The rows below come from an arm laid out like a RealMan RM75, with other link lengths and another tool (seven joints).
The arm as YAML. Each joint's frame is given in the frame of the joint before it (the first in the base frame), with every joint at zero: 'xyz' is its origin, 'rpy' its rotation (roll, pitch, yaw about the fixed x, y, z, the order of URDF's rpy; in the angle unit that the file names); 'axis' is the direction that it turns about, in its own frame. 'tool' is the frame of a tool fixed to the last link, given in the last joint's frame.
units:
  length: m
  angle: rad
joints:
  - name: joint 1
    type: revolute
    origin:
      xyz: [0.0, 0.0, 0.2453]
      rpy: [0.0, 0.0, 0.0]
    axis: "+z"
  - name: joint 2
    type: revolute
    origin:
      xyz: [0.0, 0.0, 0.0]
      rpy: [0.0, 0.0, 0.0]
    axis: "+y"
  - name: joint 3
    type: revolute
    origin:
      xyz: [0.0, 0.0, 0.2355]
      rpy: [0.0, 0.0, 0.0]
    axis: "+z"
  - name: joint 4
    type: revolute
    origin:
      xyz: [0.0, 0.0, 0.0]
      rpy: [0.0, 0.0, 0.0]
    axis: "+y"
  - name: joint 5
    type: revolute
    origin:
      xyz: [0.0, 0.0, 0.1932]
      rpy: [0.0, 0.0, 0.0]
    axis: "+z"
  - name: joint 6
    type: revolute
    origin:
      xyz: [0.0, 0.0, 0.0]
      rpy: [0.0, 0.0, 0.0]
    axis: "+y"
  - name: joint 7
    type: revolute
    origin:
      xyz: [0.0, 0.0, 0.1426]
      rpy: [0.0, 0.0, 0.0]
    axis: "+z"
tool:
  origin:
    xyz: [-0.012, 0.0, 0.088]
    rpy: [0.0, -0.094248, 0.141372]
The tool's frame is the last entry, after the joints.
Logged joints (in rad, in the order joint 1, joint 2, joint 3, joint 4, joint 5, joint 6, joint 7), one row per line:
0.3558, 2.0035, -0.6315, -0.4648, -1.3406, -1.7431, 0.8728
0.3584, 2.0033, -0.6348, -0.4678, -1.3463, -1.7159, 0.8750
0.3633, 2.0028, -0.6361, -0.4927, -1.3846, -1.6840, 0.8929
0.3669, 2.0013, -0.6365, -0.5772, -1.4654, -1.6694, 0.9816
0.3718, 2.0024, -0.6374, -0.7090, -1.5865, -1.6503, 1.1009
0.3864, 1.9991, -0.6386, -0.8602, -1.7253, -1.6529, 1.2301
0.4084, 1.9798, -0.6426, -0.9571, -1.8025, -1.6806, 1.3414
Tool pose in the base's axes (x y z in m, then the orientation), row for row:
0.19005, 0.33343, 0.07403, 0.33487, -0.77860, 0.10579, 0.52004
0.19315, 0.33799, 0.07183, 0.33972, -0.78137, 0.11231, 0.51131
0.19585, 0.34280, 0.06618, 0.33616, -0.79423, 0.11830, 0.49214
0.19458, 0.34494, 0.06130, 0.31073, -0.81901, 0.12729, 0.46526
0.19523, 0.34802, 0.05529, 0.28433, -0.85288, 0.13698, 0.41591
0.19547, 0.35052, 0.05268, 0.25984, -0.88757, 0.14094, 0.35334
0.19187, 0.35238, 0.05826, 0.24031, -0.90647, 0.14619, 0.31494
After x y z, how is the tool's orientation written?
As a quaternion, w x y z.
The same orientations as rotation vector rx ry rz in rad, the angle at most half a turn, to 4 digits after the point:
-2.0316, 0.2760, 1.3570
-2.0340, 0.2924, 1.3310
-2.0711, 0.3085, 1.2833
-2.1625, 0.3361, 1.2285
-2.2818, 0.3665, 1.1127
-2.4044, 0.3818, 0.9572
-2.4805, 0.4000, 0.8618

